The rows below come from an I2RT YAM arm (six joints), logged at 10 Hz.
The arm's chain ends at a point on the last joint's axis. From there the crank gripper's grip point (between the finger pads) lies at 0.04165 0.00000 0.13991 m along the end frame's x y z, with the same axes.
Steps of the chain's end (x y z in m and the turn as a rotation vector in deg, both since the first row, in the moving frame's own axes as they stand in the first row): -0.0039 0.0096 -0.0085 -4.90 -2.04 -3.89; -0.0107 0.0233 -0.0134 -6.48 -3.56 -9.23; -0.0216 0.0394 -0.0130 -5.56 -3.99 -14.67; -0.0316 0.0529 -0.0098 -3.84 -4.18 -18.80
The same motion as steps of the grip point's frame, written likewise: -0.0086 0.0189 -0.0075 -4.90 -2.04 -3.89; -0.0187 0.0332 -0.0116 -6.48 -3.56 -9.23; -0.0309 0.0437 -0.0106 -5.56 -3.99 -14.67; -0.0424 0.0505 -0.0070 -3.84 -4.18 -18.80
